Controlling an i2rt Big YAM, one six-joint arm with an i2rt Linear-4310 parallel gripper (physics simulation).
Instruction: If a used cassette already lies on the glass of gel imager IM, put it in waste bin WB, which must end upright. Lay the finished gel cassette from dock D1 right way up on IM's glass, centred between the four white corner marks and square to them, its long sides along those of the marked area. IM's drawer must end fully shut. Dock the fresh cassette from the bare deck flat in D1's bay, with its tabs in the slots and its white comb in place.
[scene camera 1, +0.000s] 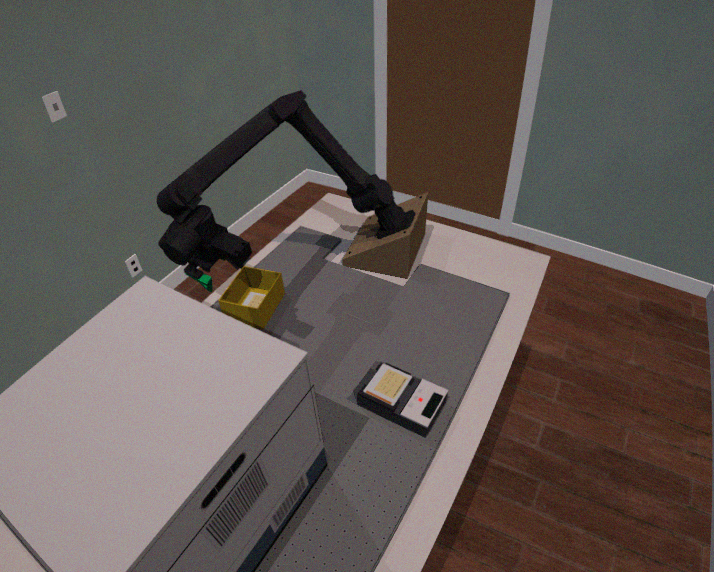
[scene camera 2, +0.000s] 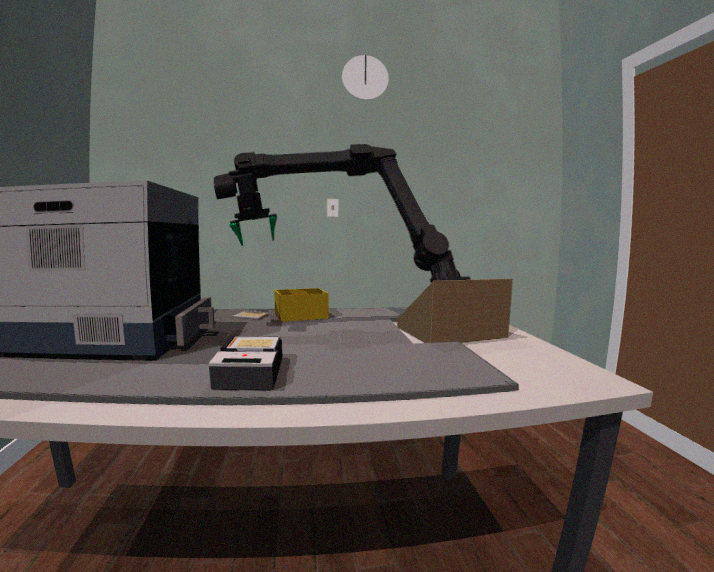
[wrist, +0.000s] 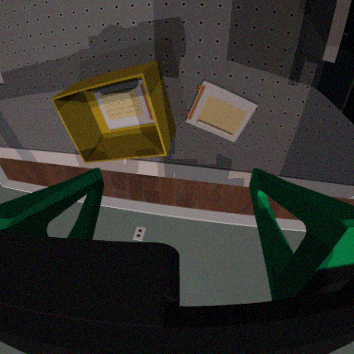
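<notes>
My gripper (scene camera 2: 257, 243) (wrist: 176, 176) is open and empty, high above the far table edge. Waste bin WB (scene camera 1: 271, 303) (scene camera 2: 302, 305) (wrist: 166, 107) is yellow and upright; a cassette with a tan gel (scene camera 1: 256, 299) (wrist: 122, 111) lies inside. The loose cassette (scene camera 2: 250, 314) (wrist: 220, 114) lies flat on the deck beside the bin, an orange strip at one end. Dock D1 (scene camera 1: 424, 402) (scene camera 2: 244, 376) holds a white-framed gel cassette (scene camera 1: 387, 384) (scene camera 2: 256, 342). Imager IM (scene camera 1: 148, 387) (scene camera 2: 71, 268) has its drawer front (scene camera 2: 193, 321) low on one side. Its glass is hidden, and the drawer's exact opening is unclear.
The tall imager stands beside the bin and the loose cassette and hides part of the deck in scene camera 1. The arm's wooden wedge base (scene camera 1: 387, 256) (scene camera 2: 470, 312) stands at the other end. The perforated grey deck (scene camera 1: 441, 309) (scene camera 2: 387, 369) lies on the white table.
</notes>
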